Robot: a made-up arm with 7 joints.
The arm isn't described. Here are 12 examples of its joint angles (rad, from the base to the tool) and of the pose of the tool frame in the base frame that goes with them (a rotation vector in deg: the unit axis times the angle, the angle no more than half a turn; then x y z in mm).
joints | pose
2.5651 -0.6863 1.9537 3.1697 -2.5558 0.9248 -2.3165 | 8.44 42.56 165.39 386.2 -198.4 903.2
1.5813 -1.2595 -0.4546 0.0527 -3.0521 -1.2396 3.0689 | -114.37 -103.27 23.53 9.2 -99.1 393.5
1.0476 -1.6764 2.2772 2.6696 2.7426 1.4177 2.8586 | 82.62 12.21 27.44 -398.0 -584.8 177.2
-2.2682 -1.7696 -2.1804 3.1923 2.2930 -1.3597 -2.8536 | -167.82 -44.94 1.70 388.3 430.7 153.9
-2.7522 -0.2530 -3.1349 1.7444 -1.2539 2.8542 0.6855 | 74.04 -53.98 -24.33 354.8 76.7 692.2
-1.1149 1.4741 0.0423 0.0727 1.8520 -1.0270 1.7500 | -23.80 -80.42 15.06 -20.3 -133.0 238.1
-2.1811 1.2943 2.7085 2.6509 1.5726 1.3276 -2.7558 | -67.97 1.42 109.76 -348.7 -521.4 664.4
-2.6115 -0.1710 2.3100 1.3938 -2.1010 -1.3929 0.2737 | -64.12 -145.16 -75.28 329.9 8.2 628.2
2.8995 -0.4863 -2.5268 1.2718 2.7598 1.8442 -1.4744 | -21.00 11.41 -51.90 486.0 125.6 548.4
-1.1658 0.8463 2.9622 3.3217 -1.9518 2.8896 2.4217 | -33.47 152.70 76.03 235.2 -432.9 631.1
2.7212 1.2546 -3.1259 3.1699 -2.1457 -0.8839 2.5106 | -34.22 64.09 134.60 -524.0 312.4 539.0
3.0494 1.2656 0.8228 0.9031 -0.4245 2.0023 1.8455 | 2.71 93.53 94.29 -238.4 -147.3 184.8
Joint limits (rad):
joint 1: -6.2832..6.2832
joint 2: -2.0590..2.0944
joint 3: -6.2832..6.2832
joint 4: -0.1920..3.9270
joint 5: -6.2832..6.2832
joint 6: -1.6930..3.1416
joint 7: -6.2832..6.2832
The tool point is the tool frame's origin. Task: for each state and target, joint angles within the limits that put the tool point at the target. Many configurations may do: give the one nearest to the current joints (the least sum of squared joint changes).
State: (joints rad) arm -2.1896 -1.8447 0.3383 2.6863 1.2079 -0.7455 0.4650
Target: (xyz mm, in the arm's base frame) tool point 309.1 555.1 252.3
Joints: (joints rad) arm -2.1499 -1.8716 0.3292 2.6192 1.3327 -1.1362 0.4650
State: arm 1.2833 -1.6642 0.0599 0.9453 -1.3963 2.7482 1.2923
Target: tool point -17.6 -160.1 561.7
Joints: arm 1.2342 -1.4412 0.1775 0.5802 -1.2808 2.6795 1.2923
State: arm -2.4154 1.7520 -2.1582 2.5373 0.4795 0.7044 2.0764
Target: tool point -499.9 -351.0 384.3
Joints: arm -2.0170 1.9000 -2.2488 1.8109 0.4424 0.9844 2.0764
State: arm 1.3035 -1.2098 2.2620 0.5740 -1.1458 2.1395 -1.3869
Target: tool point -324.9 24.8 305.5
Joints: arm 0.8682 -1.2608 2.1496 0.7585 -1.2319 2.0359 -1.3869
